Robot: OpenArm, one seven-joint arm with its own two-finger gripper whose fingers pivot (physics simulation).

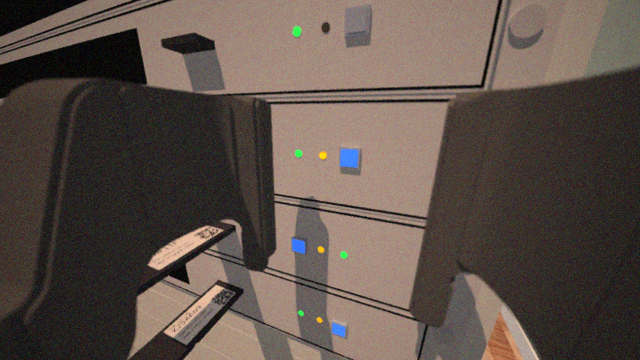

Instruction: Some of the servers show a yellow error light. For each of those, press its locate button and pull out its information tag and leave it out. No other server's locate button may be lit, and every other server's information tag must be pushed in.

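Observation:
My gripper (342,195) is partly open and empty, its fingers in front of the server faces. The top server (420,50) has a green light, a dark error light (325,27) and an unlit grey locate button (358,20); its black tag (188,43) juts out, label unseen. The three servers below show yellow lights (323,155) (321,249) (319,320) and blue-lit locate buttons (349,158) (298,245) (339,329). Two information tags (187,246) (202,312) with white labels stick out at lower left. The left finger hides part of the upper one and the second server's left side.
A round knob (528,22) sits at the upper right beside the top server. Dark openings (100,57) show at the upper left. A wood-coloured surface (500,337) shows at the lower right. Shadows of the fingers fall on the lower servers.

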